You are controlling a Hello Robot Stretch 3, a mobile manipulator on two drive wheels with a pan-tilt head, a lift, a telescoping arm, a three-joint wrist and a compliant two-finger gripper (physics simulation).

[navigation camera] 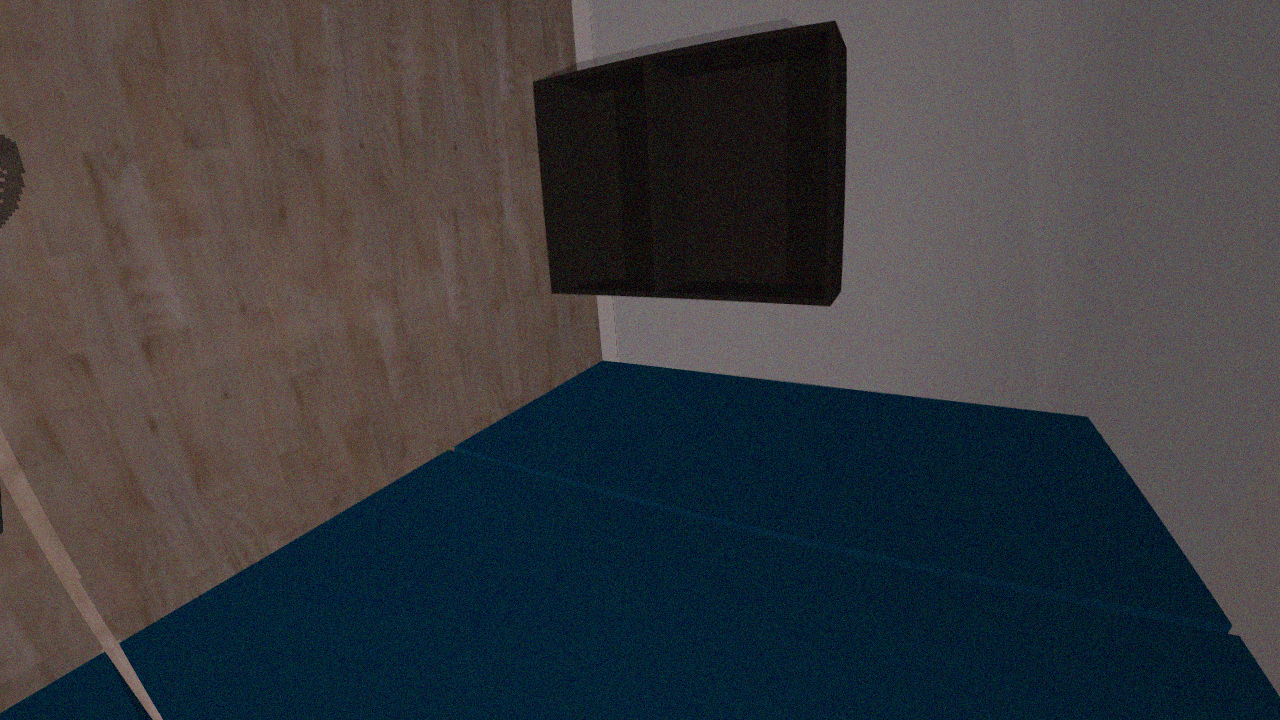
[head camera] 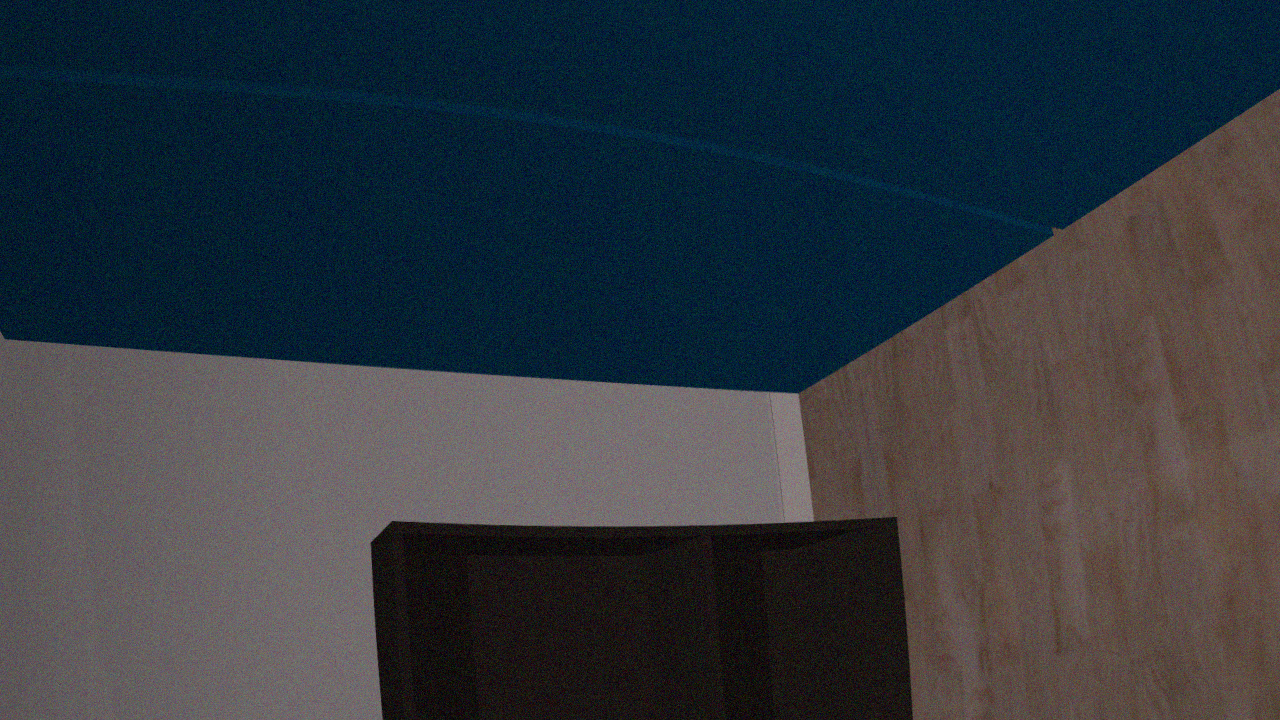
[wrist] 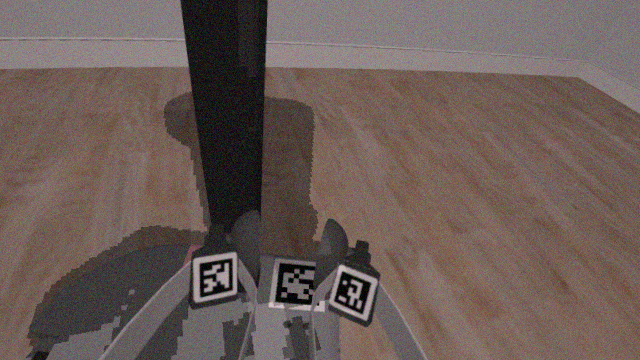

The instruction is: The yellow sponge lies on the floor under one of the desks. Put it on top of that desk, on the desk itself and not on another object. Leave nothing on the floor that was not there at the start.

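Places are measured from the robot's base along level axes (x ahead, y left, z up), in centimetres.
Pixels of known places: gripper, between the fingertips: (wrist: 289, 239).
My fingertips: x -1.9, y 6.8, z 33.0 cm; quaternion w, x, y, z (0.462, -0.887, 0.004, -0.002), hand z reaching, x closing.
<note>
Behind a point stands the place of what it marks.
My gripper (wrist: 289, 239) @[x -1.9, y 6.8, z 33.0 cm] shows low in the wrist view. Its two dark fingertips stand apart with bare floor showing between them, so it is open and empty. It points down towards the wood floor beside my dark mast (wrist: 232, 110) @[x -6.2, y 11.6, z 38.3 cm]. The yellow sponge does not show in any view. No desk can be made out for certain.
A large dark blue panel (head camera: 447, 232) (navigation camera: 680, 573) borders the wood floor (head camera: 1074, 447) @[x 105.9, y 2.1, z 0.1 cm] (navigation camera: 268, 223) @[x 51.0, y 23.8, z 0.1 cm] (wrist: 425, 200) @[x 28.9, y 45.0, z 0.0 cm]. A dark brown open-fronted unit (head camera: 391, 626) @[x 157.8, y 37.3, z 106.0 cm] (navigation camera: 836, 179) @[x 149.9, y 55.2, z 106.0 cm] stands by the grey wall (head camera: 223, 492) @[x 190.8, y 18.9, z 137.1 cm] (navigation camera: 1029, 223) @[x 180.7, y 50.5, z 163.4 cm]. A white baseboard (wrist: 350, 57) @[x 13.9, y 113.1, z 4.5 cm] edges the floor.
</note>
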